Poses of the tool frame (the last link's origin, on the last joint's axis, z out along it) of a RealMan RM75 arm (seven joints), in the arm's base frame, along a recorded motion.
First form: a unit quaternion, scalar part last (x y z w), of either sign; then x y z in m.
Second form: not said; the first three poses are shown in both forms.
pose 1, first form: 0.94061 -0.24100 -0.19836 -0.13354 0.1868 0.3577 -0.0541
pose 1, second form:
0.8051 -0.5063 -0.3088
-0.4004 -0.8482 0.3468
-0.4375 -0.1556 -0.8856
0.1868 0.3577 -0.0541

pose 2, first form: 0.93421 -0.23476 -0.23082 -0.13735 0.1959 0.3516 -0.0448
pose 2, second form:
0.7832 -0.5020 -0.3668
-0.3752 -0.8520 0.3650
-0.4958 -0.1483 -0.8557
0.1959 0.3516 -0.0448

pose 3, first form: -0.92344 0.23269 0.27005 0.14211 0.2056 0.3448 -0.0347
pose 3, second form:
0.7459 -0.5065 -0.4326
-0.3530 -0.8513 0.3881
-0.5649 -0.1368 -0.8138
0.2056 0.3448 -0.0347

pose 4, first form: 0.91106 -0.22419 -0.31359 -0.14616 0.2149 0.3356 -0.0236
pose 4, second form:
0.7028 -0.5002 -0.5059
-0.3168 -0.8568 0.4069
-0.6369 -0.1257 -0.7606
0.2149 0.3356 -0.0236

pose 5, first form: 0.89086 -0.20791 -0.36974 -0.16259 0.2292 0.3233 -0.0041
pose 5, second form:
0.6401 -0.4907 -0.5912
-0.2502 -0.8607 0.4434
-0.7264 -0.1359 -0.6737
0.2292 0.3233 -0.0041

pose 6, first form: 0.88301 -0.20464 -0.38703 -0.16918 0.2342 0.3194 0.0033
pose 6, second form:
0.6167 -0.4924 -0.6143
-0.2304 -0.8590 0.4572
-0.7527 -0.1404 -0.6432
0.2342 0.3194 0.0033

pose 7, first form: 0.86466 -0.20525 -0.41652 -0.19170 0.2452 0.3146 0.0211
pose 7, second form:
0.5688 -0.5146 -0.6416
-0.1952 -0.8422 0.5025
-0.7990 -0.1605 -0.5795
0.2452 0.3146 0.0211

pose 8, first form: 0.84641 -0.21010 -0.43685 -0.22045 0.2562 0.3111 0.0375
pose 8, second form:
0.5300 -0.5483 -0.6469
-0.1631 -0.8145 0.5568
-0.8322 -0.1896 -0.5211
0.2562 0.3111 0.0375

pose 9, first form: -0.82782 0.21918 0.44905 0.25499 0.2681 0.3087 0.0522
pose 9, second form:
0.5006 -0.5919 -0.6317
-0.1339 -0.7739 0.6190
-0.8552 -0.2253 -0.4667
0.2681 0.3087 0.0522

